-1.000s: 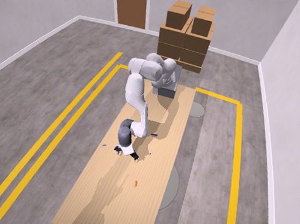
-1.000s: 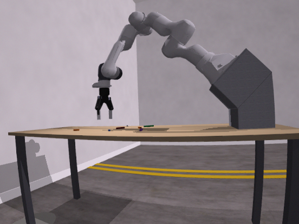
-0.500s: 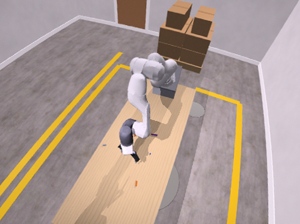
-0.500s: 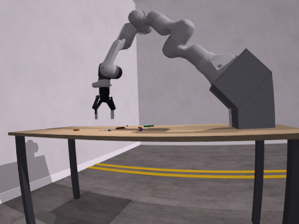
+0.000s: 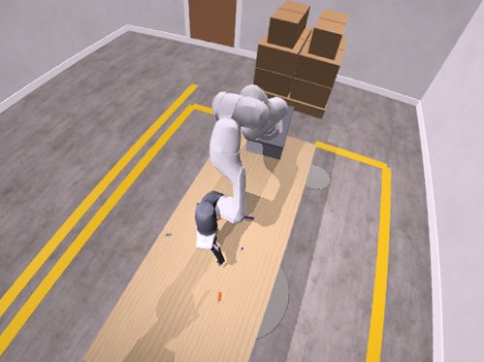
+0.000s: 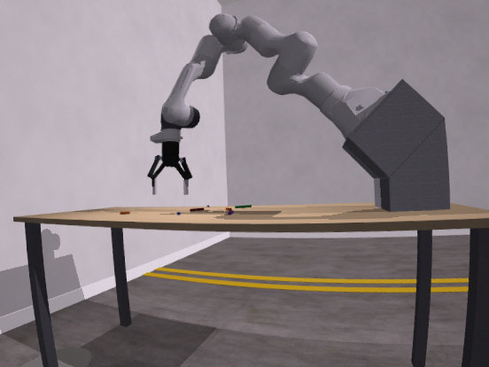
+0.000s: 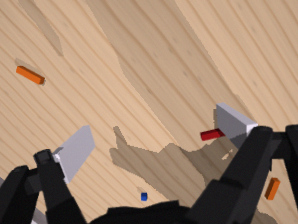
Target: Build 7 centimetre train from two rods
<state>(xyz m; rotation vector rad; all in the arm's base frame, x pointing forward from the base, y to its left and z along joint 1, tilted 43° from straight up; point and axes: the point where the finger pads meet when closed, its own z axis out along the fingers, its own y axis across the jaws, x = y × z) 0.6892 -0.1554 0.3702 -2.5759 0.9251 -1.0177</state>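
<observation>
Now: the small blue rod 8 cm behind my hand, 15 cm to the left of it and 8 cm below it. The rest, counted from my hand: red rod (10 cm behind, 3 cm to the right, 8 cm below); green rod (29 cm behind, 13 cm to the right, 8 cm below); grey rod (10 cm behind, 26 cm to the right, 8 cm below).
</observation>
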